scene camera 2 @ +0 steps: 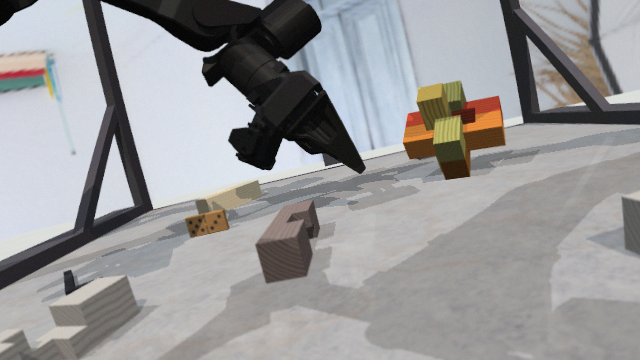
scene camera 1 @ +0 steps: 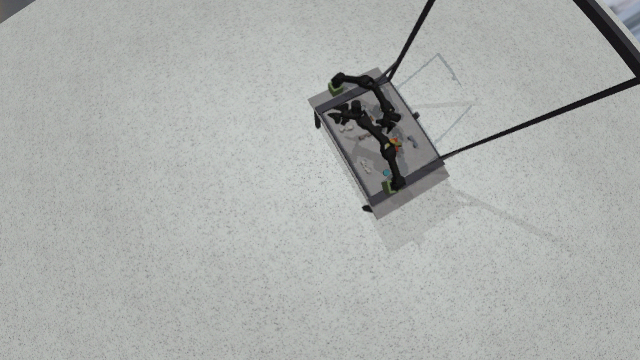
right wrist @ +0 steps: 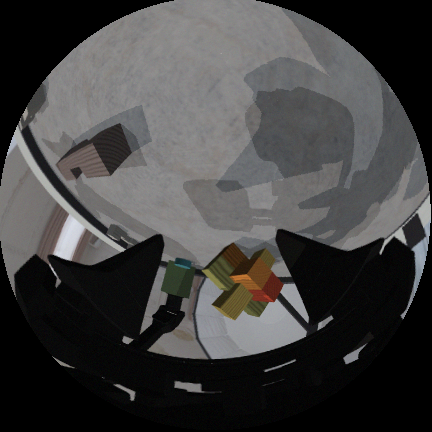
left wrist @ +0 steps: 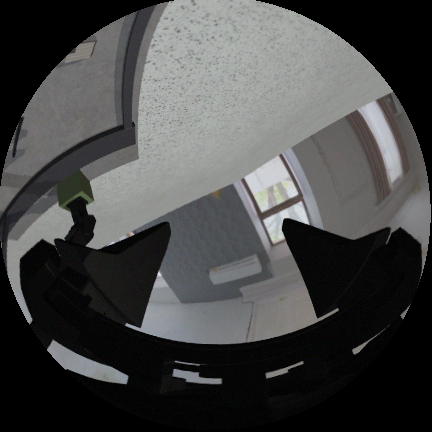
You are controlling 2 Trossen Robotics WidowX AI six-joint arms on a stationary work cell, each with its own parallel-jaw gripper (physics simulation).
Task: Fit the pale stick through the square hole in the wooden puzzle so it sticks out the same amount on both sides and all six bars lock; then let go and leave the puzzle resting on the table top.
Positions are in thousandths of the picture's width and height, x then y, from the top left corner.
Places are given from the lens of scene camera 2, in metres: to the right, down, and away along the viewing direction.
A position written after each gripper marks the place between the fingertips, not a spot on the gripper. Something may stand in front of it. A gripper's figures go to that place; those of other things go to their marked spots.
right gripper (scene camera 2: 565, 468): 0.05, -0.01, 0.42
pale stick (scene camera 2: 355, 554): -0.14, 0.03, 0.58
